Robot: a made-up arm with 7 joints. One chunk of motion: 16 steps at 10 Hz.
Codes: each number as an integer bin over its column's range. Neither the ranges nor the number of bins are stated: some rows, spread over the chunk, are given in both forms.
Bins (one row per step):
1: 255 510 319 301 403 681 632
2: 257 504 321 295 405 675 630
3: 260 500 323 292 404 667 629
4: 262 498 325 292 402 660 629
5: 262 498 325 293 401 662 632
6: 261 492 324 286 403 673 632
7: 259 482 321 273 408 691 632
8: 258 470 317 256 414 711 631
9: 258 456 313 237 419 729 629
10: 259 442 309 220 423 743 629
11: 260 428 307 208 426 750 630
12: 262 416 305 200 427 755 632
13: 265 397 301 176 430 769 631
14: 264 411 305 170 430 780 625
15: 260 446 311 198 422 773 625
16: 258 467 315 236 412 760 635
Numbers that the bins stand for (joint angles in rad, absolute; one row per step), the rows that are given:
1: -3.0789 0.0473 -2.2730 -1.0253 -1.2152 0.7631 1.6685
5: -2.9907 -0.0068 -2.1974 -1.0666 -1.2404 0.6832 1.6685
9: -3.0411 -0.1959 -2.3485 -1.3559 -1.0137 0.9649 1.6307
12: -2.9907 -0.3761 -2.4493 -1.5470 -0.9130 1.0742 1.6685
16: -3.0411 -0.1464 -2.3233 -1.3610 -1.1019 1.0952 1.7063
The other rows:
2: -3.0537 0.0203 -2.2478 -1.0563 -1.1900 0.7378 1.6433
3: -3.0159 0.0023 -2.2226 -1.0718 -1.2026 0.7042 1.6307
4: -2.9907 -0.0068 -2.1974 -1.0718 -1.2278 0.6748 1.6307
6: -3.0033 -0.0338 -2.2100 -1.1028 -1.2152 0.7294 1.6685
7: -3.0285 -0.0788 -2.2478 -1.1699 -1.1522 0.8051 1.6685
8: -3.0411 -0.1329 -2.2981 -1.2577 -1.0767 0.8892 1.6559
10: -3.0285 -0.2590 -2.3989 -1.4437 -0.9633 1.0237 1.6307
11: -3.0159 -0.3221 -2.4241 -1.5056 -0.9256 1.0532 1.6433
13: -2.9530 -0.4617 -2.4996 -1.6709 -0.8752 1.1330 1.6559
14: -2.9656 -0.3986 -2.4493 -1.7019 -0.8752 1.1793 1.5804
15: -3.0159 -0.2410 -2.3737 -1.5573 -0.9759 1.1498 1.5804

